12 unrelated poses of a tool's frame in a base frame.
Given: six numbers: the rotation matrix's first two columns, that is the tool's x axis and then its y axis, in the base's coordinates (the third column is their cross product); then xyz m.
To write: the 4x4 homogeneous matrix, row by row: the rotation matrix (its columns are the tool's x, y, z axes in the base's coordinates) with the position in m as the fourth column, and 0 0 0 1 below. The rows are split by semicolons. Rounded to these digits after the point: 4 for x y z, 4 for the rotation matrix.
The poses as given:
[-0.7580, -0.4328, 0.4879, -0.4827, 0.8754, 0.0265, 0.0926, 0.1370, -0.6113]
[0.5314, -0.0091, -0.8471, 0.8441, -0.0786, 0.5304, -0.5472, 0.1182, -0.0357]
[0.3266, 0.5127, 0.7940, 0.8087, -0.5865, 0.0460, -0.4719, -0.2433, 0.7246]
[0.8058, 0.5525, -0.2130, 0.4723, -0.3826, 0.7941, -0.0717, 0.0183, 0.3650]
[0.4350, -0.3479, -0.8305, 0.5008, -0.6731, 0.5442, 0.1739, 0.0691, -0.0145]
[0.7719, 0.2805, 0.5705, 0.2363, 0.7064, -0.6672, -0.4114, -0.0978, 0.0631]
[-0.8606, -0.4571, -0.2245, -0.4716, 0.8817, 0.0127, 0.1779, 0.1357, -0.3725]
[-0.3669, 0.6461, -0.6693, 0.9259, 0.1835, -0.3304, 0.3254, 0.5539, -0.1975]
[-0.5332, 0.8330, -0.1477, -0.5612, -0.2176, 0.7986, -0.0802, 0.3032, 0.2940]
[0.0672, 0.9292, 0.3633, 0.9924, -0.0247, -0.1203, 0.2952, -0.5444, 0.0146]
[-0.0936, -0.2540, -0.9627, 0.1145, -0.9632, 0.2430, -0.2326, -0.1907, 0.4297]
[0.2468, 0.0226, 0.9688, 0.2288, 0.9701, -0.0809, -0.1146, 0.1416, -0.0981]
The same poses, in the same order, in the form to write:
-0.7580, -0.4827, -0.4386, 0.0926; -0.4328, 0.8754, -0.2154, 0.1370; 0.4879, 0.0265, -0.8725, -0.6113; 0, 0, 0, 1
0.5314, 0.8441, -0.0714, -0.5472; -0.0091, -0.0786, -0.9969, 0.1182; -0.8471, 0.5304, -0.0341, -0.0357; 0, 0, 0, 1
0.3266, 0.8087, 0.4893, -0.4719; 0.5127, -0.5865, 0.6271, -0.2433; 0.7940, 0.0460, -0.6062, 0.7246; 0, 0, 0, 1
0.8058, 0.4723, 0.3572, -0.0717; 0.5525, -0.3826, -0.7405, 0.0183; -0.2130, 0.7941, -0.5692, 0.3650; 0, 0, 0, 1
0.4350, 0.5008, -0.7483, 0.1739; -0.3479, -0.6731, -0.6526, 0.0691; -0.8305, 0.5442, -0.1186, -0.0145; 0, 0, 0, 1
0.7719, 0.2363, -0.5902, -0.4114; 0.2805, 0.7064, 0.6498, -0.0978; 0.5705, -0.6672, 0.4790, 0.0631; 0, 0, 0, 1
-0.8606, -0.4716, 0.1921, 0.1779; -0.4571, 0.8817, 0.1168, 0.1357; -0.2245, 0.0127, -0.9744, -0.3725; 0, 0, 0, 1
-0.3669, 0.9259, -0.0907, 0.3254; 0.6461, 0.1835, -0.7409, 0.5539; -0.6693, -0.3304, -0.6656, -0.1975; 0, 0, 0, 1
-0.5332, -0.5612, 0.6331, -0.0802; 0.8330, -0.2176, 0.5087, 0.3032; -0.1477, 0.7986, 0.5835, 0.2940; 0, 0, 0, 1
0.0672, 0.9924, -0.1028, 0.2952; 0.9292, -0.0247, 0.3686, -0.5444; 0.3633, -0.1203, -0.9238, 0.0146; 0, 0, 0, 1
-0.0936, 0.1145, -0.9890, -0.2326; -0.2540, -0.9632, -0.0875, -0.1907; -0.9627, 0.2430, 0.1192, 0.4297; 0, 0, 0, 1
0.2468, 0.2288, -0.9417, -0.1146; 0.0226, 0.9701, 0.2416, 0.1416; 0.9688, -0.0809, 0.2342, -0.0981; 0, 0, 0, 1

